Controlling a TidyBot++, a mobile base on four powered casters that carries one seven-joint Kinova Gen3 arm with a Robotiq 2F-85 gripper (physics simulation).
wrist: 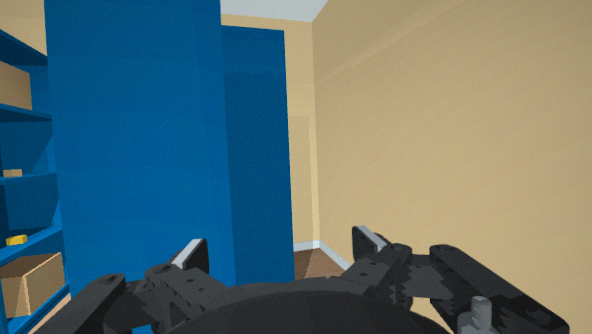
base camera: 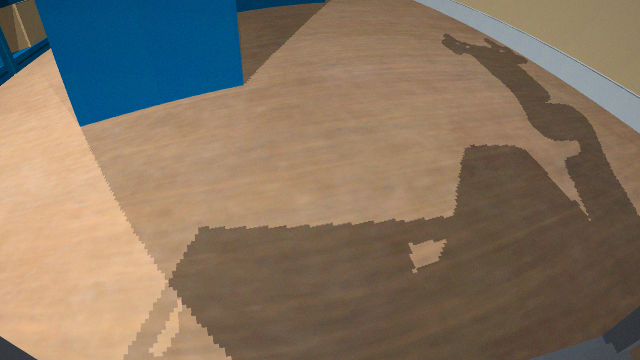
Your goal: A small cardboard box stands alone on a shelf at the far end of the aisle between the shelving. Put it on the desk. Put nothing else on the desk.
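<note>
My gripper is open, with nothing between its fingers, and points toward blue shelving and a wall. A small cardboard box sits on a blue shelf at the far left of the wrist view, well away from the fingers. I cannot tell whether it is the box that the task names. The desk does not show in either view.
The blue end panel of a shelving unit stands ahead to the left. Another blue panel is behind it. Left shelves hold a larger box, a yellow item and an open carton. A beige wall runs along the right.
</note>
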